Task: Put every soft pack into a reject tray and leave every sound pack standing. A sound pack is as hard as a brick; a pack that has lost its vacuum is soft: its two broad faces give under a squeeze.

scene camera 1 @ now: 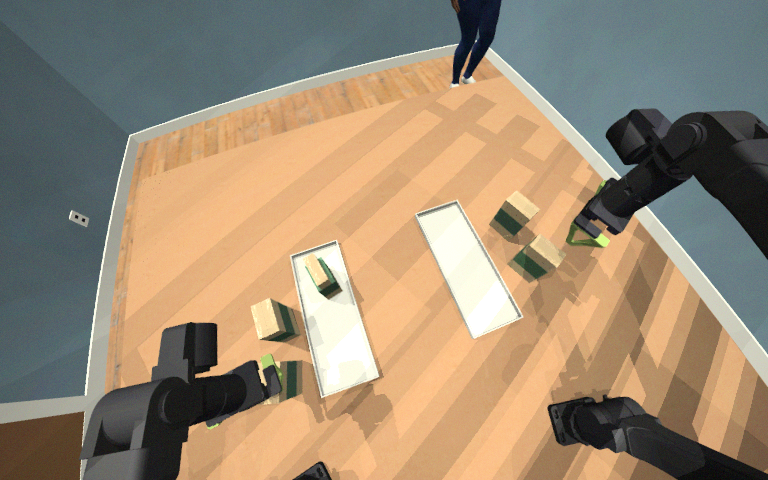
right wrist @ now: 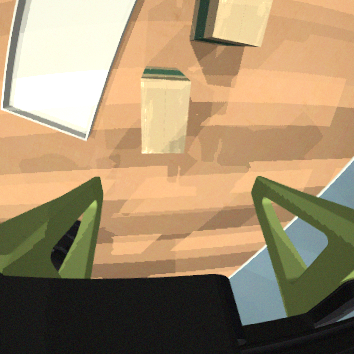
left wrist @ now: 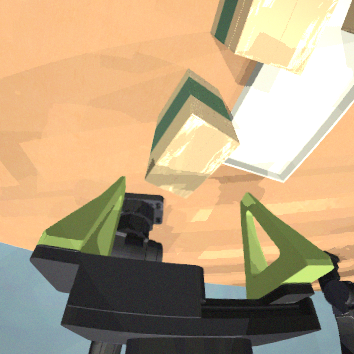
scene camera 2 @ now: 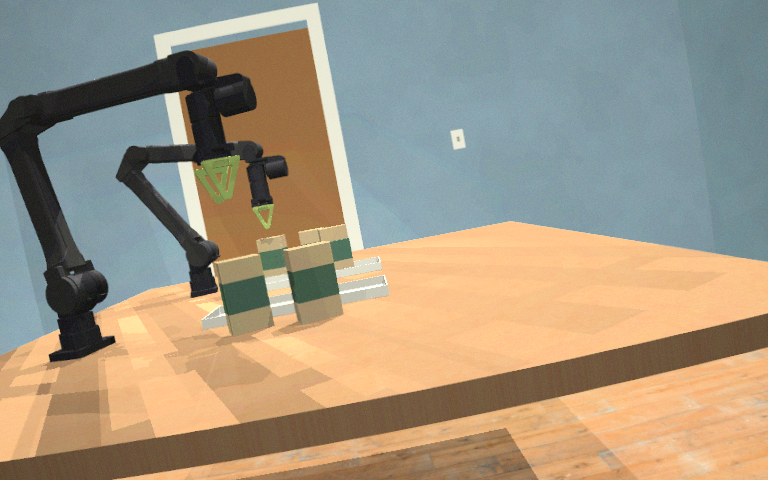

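Pixels of known places: left gripper, between the fingertips: [scene camera 1: 260, 386] [left wrist: 185, 189] [scene camera 2: 267, 228]; right gripper, between the fingertips: [scene camera 1: 579, 228] [right wrist: 180, 184] [scene camera 2: 223, 201]; left arm's base, origin of its link: [left wrist: 135, 205] [scene camera 2: 204, 293]; right arm's base, origin of its link: [scene camera 1: 574, 419] [scene camera 2: 84, 351].
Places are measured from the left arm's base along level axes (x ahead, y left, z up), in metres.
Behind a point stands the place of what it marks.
Note:
A tan-and-green pack [scene camera 1: 321, 275] @(x 0.383, y -0.292, z 0.143 m) [scene camera 2: 341, 249] @(x 0.418, y -0.312, z 0.075 m) appears upright in the left white tray [scene camera 1: 339, 339] @(x 0.257, y -0.236, z 0.003 m) [left wrist: 295, 125] @(x 0.227, y -0.259, z 0.003 m). Left of that tray stand two packs, one farther back [scene camera 1: 274, 320] @(x 0.351, y -0.150, z 0.140 m) [left wrist: 285, 30] @(x 0.350, y -0.130, z 0.140 m) and one nearer [scene camera 1: 292, 379] @(x 0.229, y -0.105, z 0.067 m) [left wrist: 195, 150] @(x 0.256, y -0.089, z 0.140 m), partly hidden by my left gripper [scene camera 1: 243, 396] [scene camera 2: 266, 226] @(x 0.239, y -0.082, z 0.170 m) [left wrist: 185, 189] @(x 0.239, y -0.082, z 0.170 m), which is open and empty above it. Right of the right tray [scene camera 1: 470, 271] @(x 0.203, y -0.650, z 0.003 m) [right wrist: 60, 75] @(x 0.120, y -0.627, z 0.003 m) stand a back pack [scene camera 1: 514, 213] @(x 0.247, y -0.811, z 0.119 m) [scene camera 2: 313, 283] @(x 0.246, y -0.860, z 0.071 m) [right wrist: 240, 22] @(x 0.226, y -0.836, z 0.141 m) and a front pack [scene camera 1: 536, 258] @(x 0.121, y -0.763, z 0.115 m) [scene camera 2: 244, 294] @(x 0.120, y -0.812, z 0.073 m) [right wrist: 165, 115] @(x 0.124, y -0.788, z 0.140 m). My right gripper [scene camera 1: 589, 213] [scene camera 2: 219, 199] @(x 0.118, y -0.793, z 0.252 m) [right wrist: 180, 184] @(x 0.118, y -0.793, z 0.252 m) is open and empty, raised beside them.
Both trays stand on the wooden table [scene camera 1: 237, 215] @(x 0.810, y -0.128, z 0.000 m) [scene camera 2: 509, 316] @(x 0.479, y -1.153, z 0.000 m), between the two pairs of standing packs. The table's edge [scene camera 2: 396, 386] @(x 0.255, y -1.296, z 0.000 m) runs across the front in scene camera 2. A person [scene camera 1: 474, 33] stands beyond the far table edge in scene camera 1.

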